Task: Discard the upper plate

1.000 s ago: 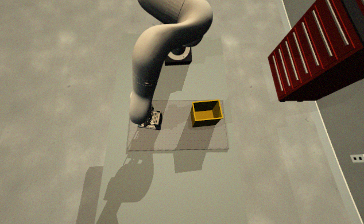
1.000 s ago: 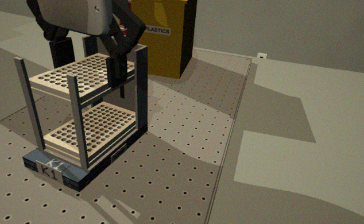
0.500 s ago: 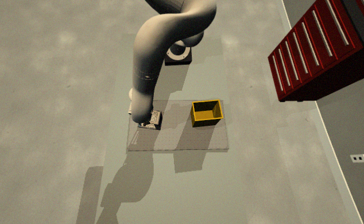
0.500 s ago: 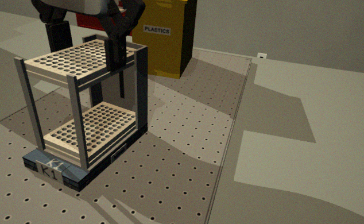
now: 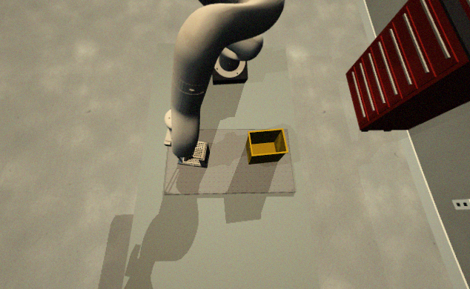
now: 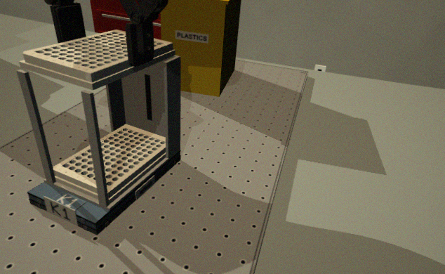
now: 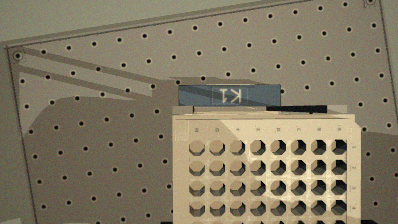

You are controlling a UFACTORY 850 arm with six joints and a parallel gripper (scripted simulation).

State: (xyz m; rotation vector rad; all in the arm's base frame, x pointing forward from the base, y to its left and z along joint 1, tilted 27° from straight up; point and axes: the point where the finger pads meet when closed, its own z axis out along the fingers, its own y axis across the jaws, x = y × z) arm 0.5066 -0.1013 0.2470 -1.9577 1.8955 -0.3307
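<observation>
My hand is 11 cm past the yellow plastics bin W1, 36 cm to the right of it and 8 cm above it. The rest, counted from my hand: 96-well plate 1 cm below; then back wall 7 cm to the left, 9 cm below.
</observation>
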